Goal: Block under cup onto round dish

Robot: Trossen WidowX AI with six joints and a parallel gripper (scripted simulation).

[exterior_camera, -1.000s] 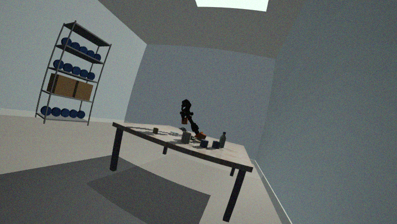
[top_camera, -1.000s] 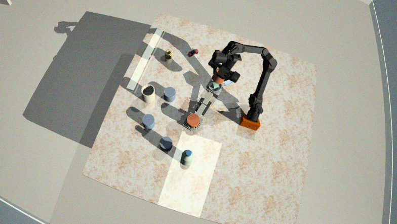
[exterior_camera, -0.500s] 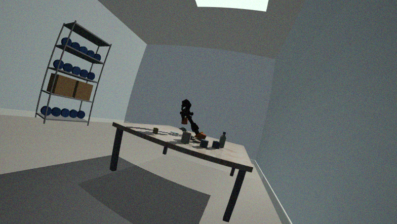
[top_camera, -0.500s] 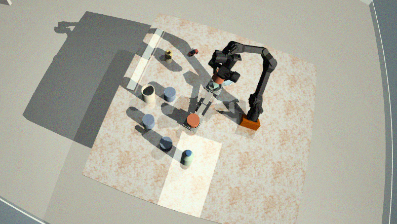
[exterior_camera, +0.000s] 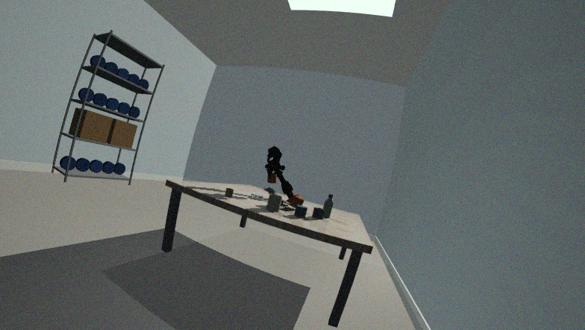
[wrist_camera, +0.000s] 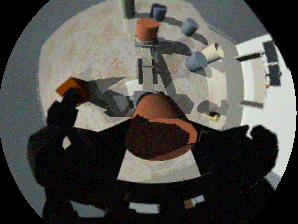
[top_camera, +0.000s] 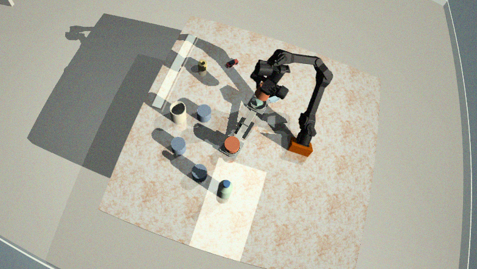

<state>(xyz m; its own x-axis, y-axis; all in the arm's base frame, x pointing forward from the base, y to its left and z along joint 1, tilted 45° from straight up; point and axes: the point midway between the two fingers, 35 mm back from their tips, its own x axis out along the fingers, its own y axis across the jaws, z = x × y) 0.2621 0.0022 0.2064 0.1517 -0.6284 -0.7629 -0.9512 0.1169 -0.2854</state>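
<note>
My gripper tip is 10 mm short of the pale green block, 10 mm to the right of it and 80 mm above it. Also, from my gripper tip: red toy car: 200 mm ahead, 240 mm to the right, 150 mm below; pale blue round dish: 50 mm behind, 110 mm to the right, 160 mm below; cream cup: 380 mm ahead, 170 mm to the left, 120 mm below.
</note>
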